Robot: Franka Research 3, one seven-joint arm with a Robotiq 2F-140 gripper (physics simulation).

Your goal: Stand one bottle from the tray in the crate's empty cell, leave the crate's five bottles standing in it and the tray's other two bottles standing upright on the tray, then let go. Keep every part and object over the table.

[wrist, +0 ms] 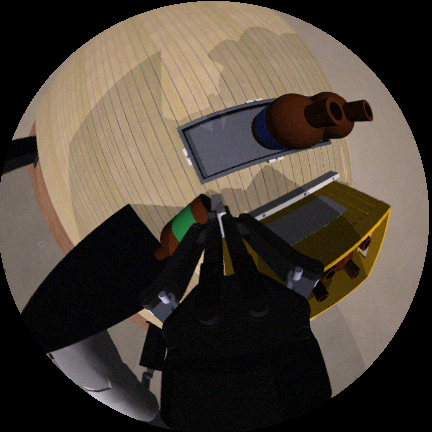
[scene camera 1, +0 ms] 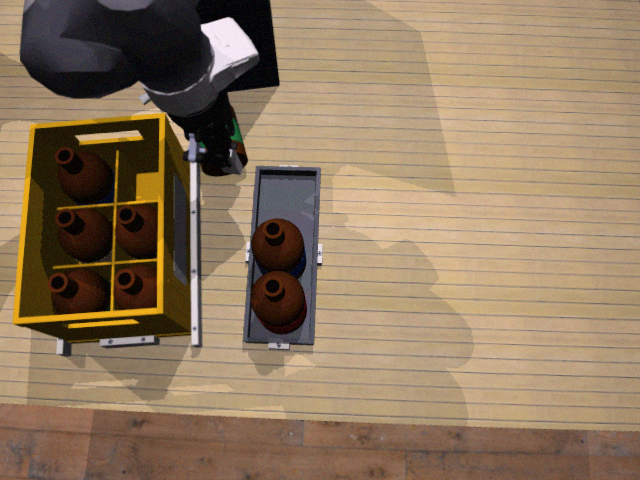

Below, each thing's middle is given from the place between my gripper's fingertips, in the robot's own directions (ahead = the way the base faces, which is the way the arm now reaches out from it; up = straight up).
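Red-labelled bottle (scene camera 1: 277, 298): my hand 40 mm below it, 210 mm short of it, 90 mm to the right of it.
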